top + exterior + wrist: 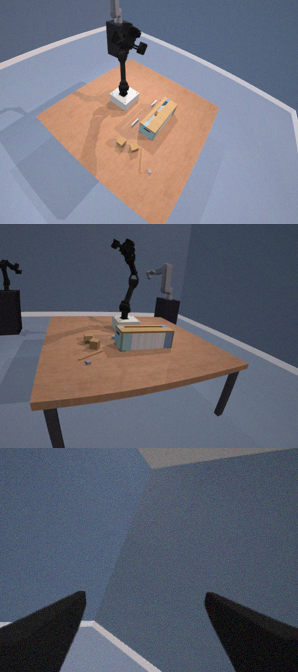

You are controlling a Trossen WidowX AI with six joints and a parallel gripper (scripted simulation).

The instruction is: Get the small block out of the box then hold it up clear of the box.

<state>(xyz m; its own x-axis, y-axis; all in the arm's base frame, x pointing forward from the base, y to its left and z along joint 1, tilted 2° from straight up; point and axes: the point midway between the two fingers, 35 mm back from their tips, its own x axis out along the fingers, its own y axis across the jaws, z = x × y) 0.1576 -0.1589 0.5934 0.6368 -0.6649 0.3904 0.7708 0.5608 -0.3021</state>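
Now: the brown block 17 cm ahead of my gripper tip, 19 cm to the left of it and 61 cm below it. The rest, counted from my gripper tip: box 16 cm ahead, 19 cm to the left, 63 cm below; thin wooden stick 27 cm ahead, 19 cm to the right, 69 cm below.
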